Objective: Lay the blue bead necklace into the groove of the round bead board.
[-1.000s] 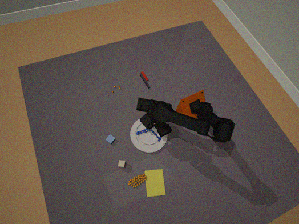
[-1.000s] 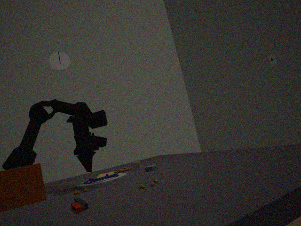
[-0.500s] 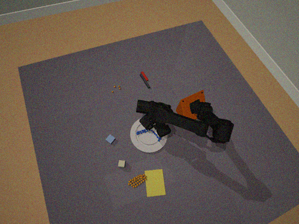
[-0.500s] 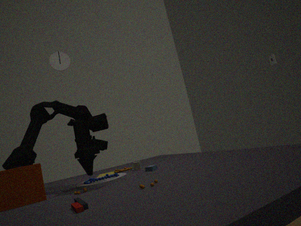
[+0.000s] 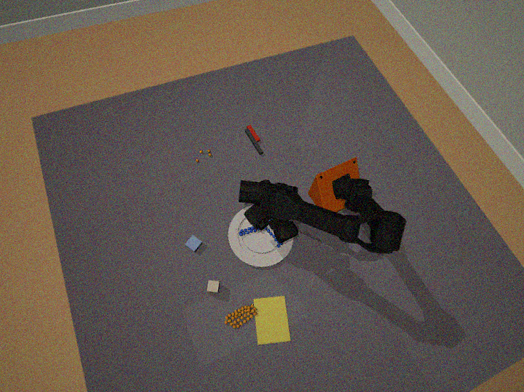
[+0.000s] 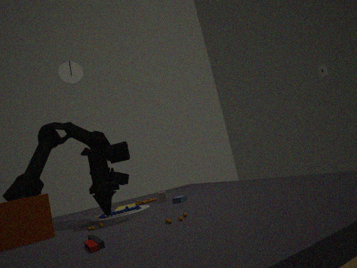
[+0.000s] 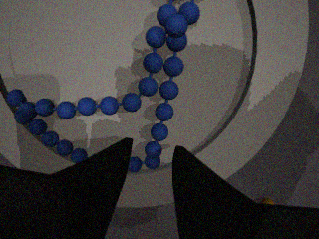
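Now: the round white bead board 50 mm ahead of my gripper tip, 20 mm to the left of it and 10 mm below it. Round my gripper tip: cream cube 240 mm ahead, 100 mm to the left; yellow sheet 140 mm ahead, 250 mm to the left, 20 mm below; light blue cube 240 mm ahead, 50 mm to the right, 10 mm below.
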